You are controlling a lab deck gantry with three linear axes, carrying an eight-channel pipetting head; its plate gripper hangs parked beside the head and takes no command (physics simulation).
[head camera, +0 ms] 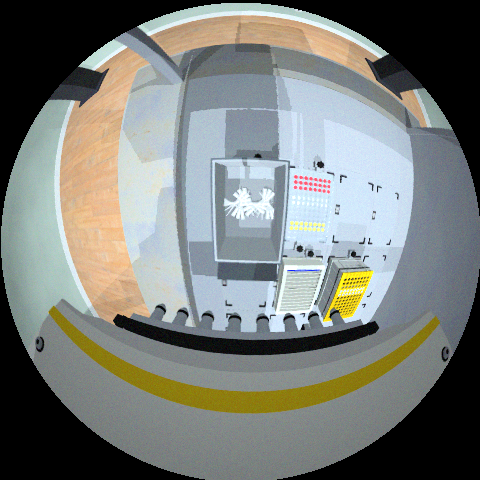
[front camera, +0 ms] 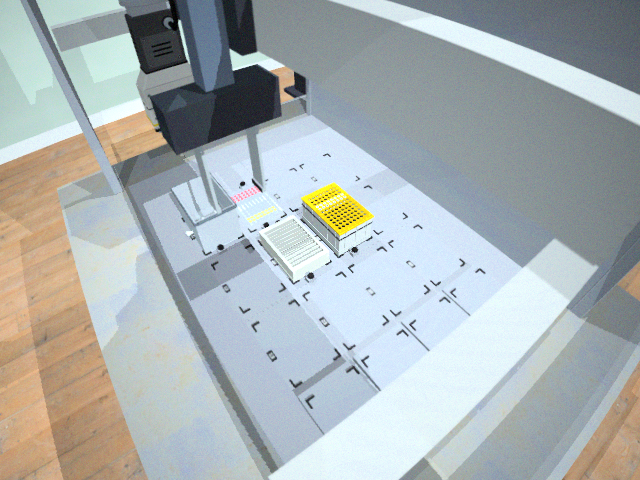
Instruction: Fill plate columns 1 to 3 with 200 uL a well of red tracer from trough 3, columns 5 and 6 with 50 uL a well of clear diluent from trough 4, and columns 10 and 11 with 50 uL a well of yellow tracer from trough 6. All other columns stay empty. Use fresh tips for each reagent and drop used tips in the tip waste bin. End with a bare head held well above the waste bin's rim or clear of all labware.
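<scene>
The pipetting head (front camera: pixel 160 49) is high above the deck; its several nozzles (head camera: pixel 235 321) end dark and bare, with no tips showing. The parked plate gripper (front camera: pixel 236 198) hangs with its fingers apart and empty. The well plate (front camera: pixel 261 205) (head camera: pixel 308 216) shows three red columns at one end, two clear-filled columns in the middle and two yellow columns near the other end. The open waste bin (front camera: pixel 219 232) (head camera: pixel 250 240) beside it holds a heap of white used tips (head camera: pixel 242 206). The trough block (front camera: pixel 293 248) (head camera: pixel 301 289) stands beside the yellow tip rack (front camera: pixel 355 219) (head camera: pixel 361 280).
The tip rack has a band of white tips among empty holes. Black corner marks and small labels are spread over the deck (front camera: pixel 356 304). A pale front beam (front camera: pixel 439 356) crosses the front view, and a grey post (front camera: pixel 77 103) (head camera: pixel 155 55) stands at one corner.
</scene>
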